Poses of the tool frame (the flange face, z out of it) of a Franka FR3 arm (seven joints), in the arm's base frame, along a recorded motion.
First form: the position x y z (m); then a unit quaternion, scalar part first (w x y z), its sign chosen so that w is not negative.
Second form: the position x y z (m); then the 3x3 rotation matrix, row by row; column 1 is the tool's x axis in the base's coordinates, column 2 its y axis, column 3 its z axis. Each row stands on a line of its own. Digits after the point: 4 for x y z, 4 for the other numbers.
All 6 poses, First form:
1: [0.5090 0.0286 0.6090 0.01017 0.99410 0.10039 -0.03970]
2: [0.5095 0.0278 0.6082 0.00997 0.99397 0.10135 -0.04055]
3: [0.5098 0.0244 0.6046 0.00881 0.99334 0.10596 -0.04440]
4: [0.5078 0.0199 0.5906 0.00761 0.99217 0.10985 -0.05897]
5: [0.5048 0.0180 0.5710 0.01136 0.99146 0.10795 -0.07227]
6: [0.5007 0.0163 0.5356 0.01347 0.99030 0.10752 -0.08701]
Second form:
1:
0.5090 0.0286 0.6090
0.9767 0.2004 -0.0769
0.1988 -0.9796 -0.0282
-0.0810 0.0122 -0.9966

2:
0.5095 0.0278 0.6082
0.9762 0.2023 -0.0786
0.2007 -0.9793 -0.0280
-0.0826 0.0116 -0.9965

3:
0.5098 0.0244 0.6046
0.9736 0.2113 -0.0863
0.2097 -0.9774 -0.0269
-0.0901 0.0081 -0.9959

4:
0.5078 0.0199 0.5906
0.9689 0.2189 -0.1153
0.2171 -0.9758 -0.0281
-0.1187 0.0021 -0.9929

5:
0.5048 0.0180 0.5710
0.9662 0.2157 -0.1409
0.2124 -0.9764 -0.0381
-0.1458 0.0069 -0.9893

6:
0.5007 0.0163 0.5356
0.9617 0.2153 -0.1694
0.2106 -0.9765 -0.0454
-0.1752 0.0080 -0.9845

